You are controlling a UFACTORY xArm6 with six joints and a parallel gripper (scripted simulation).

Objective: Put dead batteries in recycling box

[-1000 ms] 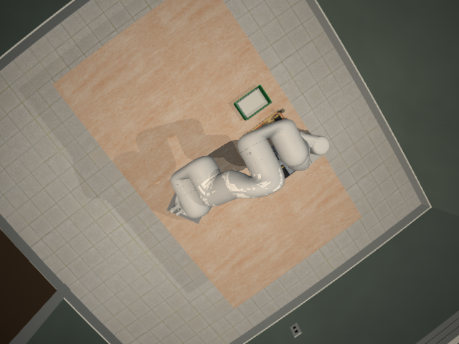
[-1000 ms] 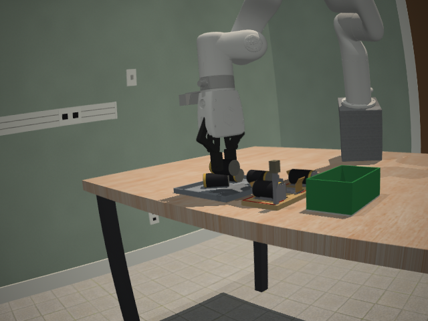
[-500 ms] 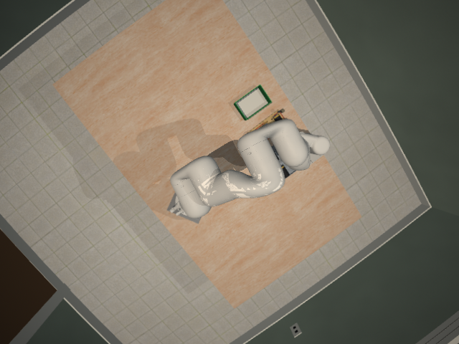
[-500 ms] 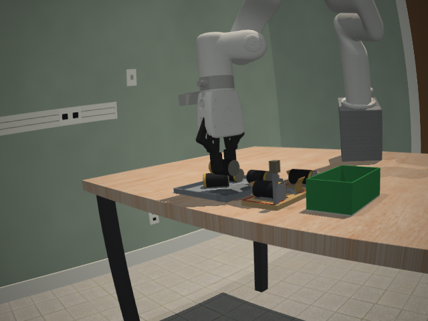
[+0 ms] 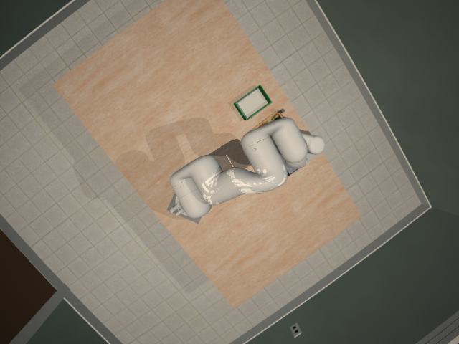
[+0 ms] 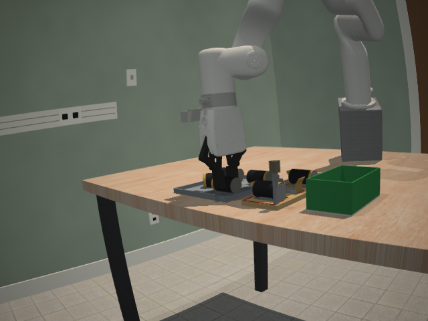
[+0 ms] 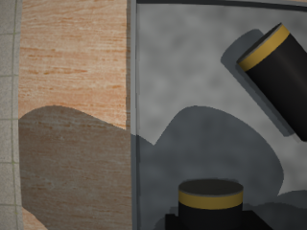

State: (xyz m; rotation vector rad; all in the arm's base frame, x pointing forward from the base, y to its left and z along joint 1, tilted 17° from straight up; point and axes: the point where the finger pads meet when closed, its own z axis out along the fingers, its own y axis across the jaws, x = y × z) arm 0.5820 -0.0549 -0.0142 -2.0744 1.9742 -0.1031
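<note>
The grey tray is 5 cm to the right of my hand, 5 cm behind it and 4 cm below it. From my hand the other things lie so: green recycling box 27 cm to the left, 7 cm behind, 3 cm below.
</note>
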